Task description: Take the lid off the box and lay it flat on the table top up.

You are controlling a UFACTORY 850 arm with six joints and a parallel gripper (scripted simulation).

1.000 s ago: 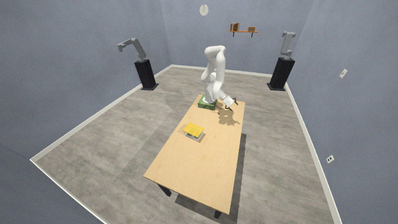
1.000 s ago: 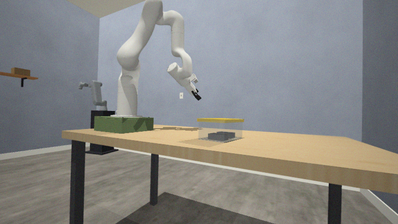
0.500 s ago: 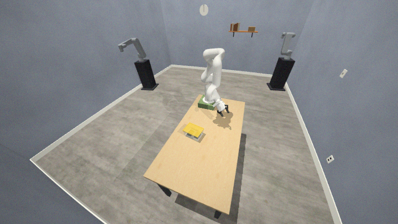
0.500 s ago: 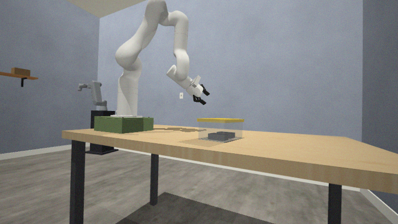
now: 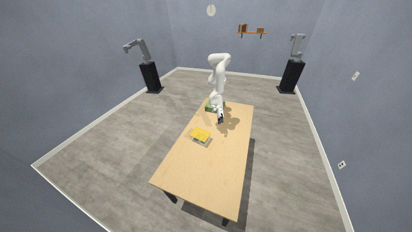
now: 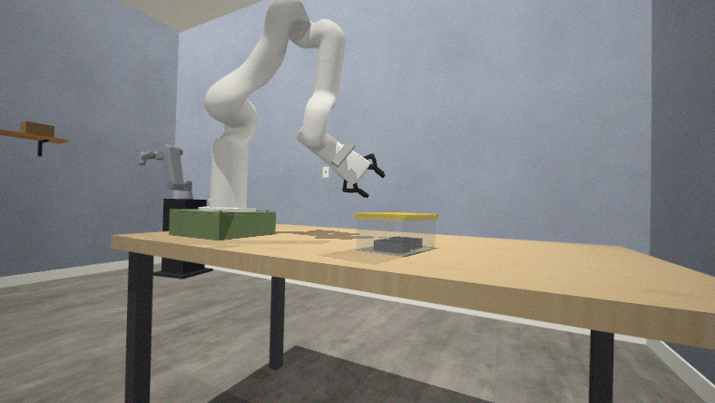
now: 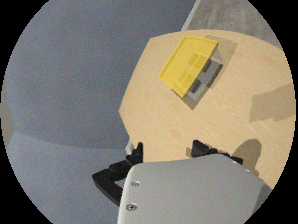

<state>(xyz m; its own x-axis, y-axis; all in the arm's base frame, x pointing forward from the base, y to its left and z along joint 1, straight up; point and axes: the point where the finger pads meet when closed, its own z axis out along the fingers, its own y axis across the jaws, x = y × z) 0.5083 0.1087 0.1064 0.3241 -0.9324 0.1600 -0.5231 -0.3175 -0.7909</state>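
Right now my hand is 120 mm short of the yellow lid, 210 mm to the left of it and 100 mm above it. From my hand the other things lie so: clear box (120 mm ahead, 210 mm to the right, 140 mm below).
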